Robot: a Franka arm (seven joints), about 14 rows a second.
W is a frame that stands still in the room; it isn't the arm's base.
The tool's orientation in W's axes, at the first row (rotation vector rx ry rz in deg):
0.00, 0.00, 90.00
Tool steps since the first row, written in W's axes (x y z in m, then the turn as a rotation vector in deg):
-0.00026, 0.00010, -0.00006, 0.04, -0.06, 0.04
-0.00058, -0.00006, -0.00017, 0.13, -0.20, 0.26
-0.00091, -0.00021, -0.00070, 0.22, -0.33, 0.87
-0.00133, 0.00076, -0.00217, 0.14, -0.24, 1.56
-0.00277, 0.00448, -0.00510, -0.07, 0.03, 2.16
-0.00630, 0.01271, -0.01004, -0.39, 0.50, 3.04
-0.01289, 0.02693, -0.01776, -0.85, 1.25, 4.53
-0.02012, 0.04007, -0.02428, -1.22, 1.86, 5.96
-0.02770, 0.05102, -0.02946, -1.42, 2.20, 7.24
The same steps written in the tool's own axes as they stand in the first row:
0.00010, 0.00026, -0.00006, -0.06, -0.04, 0.04
-0.00006, 0.00058, -0.00017, -0.20, -0.13, 0.26
-0.00021, 0.00091, -0.00070, -0.33, -0.22, 0.87
0.00076, 0.00133, -0.00217, -0.24, -0.14, 1.56
0.00448, 0.00277, -0.00510, 0.03, 0.07, 2.16
0.01271, 0.00630, -0.01004, 0.50, 0.39, 3.04
0.02693, 0.01289, -0.01776, 1.25, 0.85, 4.53
0.04007, 0.02012, -0.02428, 1.86, 1.22, 5.96
0.05102, 0.02770, -0.02946, 2.20, 1.42, 7.24

